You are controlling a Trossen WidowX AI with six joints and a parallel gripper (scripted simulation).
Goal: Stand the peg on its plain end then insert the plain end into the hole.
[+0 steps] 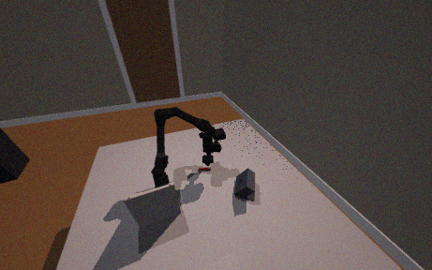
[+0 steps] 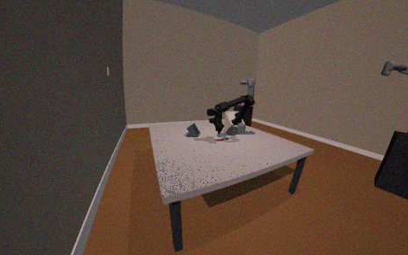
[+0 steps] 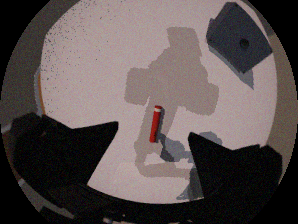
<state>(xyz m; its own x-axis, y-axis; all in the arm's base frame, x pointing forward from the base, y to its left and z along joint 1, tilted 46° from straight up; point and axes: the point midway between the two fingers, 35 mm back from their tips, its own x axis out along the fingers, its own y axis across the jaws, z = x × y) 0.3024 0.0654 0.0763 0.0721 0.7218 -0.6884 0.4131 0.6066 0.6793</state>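
Right now the red peg is 70 mm below my gripper tip and 10 mm behind it. Also, from my gripper tip: sloped panel: 240 mm to the right, 120 mm ahead, 30 mm below.
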